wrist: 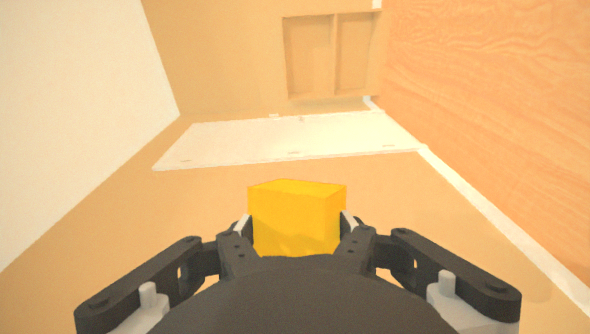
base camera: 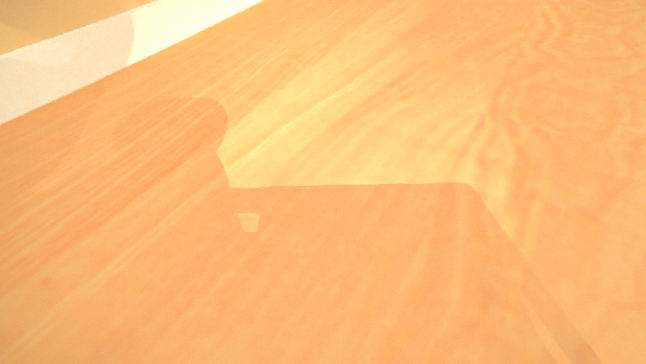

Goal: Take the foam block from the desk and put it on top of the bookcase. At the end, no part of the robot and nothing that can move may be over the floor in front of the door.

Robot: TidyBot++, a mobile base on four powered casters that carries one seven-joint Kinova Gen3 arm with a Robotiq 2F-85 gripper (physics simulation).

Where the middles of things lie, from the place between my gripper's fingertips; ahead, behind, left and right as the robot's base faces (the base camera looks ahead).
Right now the yellow foam block point(wrist: 295, 218) is 20 mm to the left of my hand.
